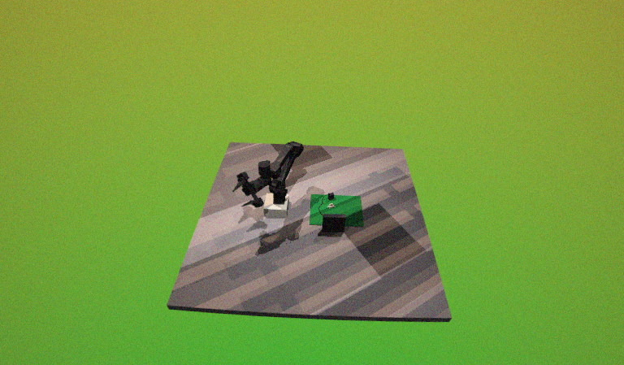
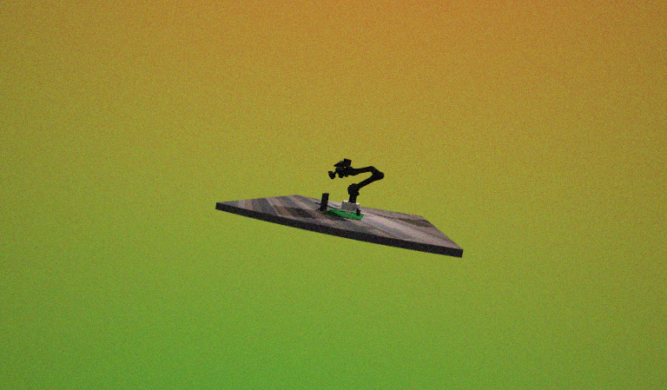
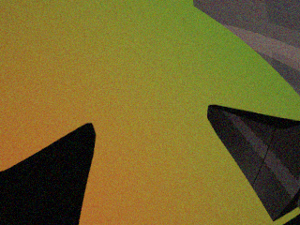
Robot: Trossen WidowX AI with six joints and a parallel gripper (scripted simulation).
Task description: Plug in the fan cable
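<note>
Right now my gripper tip is 49 cm short of the fan plug, 30 cm to the right of it and 29 cm above it. From my gripper tip the other things lie so: black fan (48 cm ahead, 6 cm to the left, 25 cm below); four-pin header (49 cm ahead, 23 cm to the left, 31 cm below); green board (52 cm ahead, 20 cm to the left, 32 cm below).
</note>
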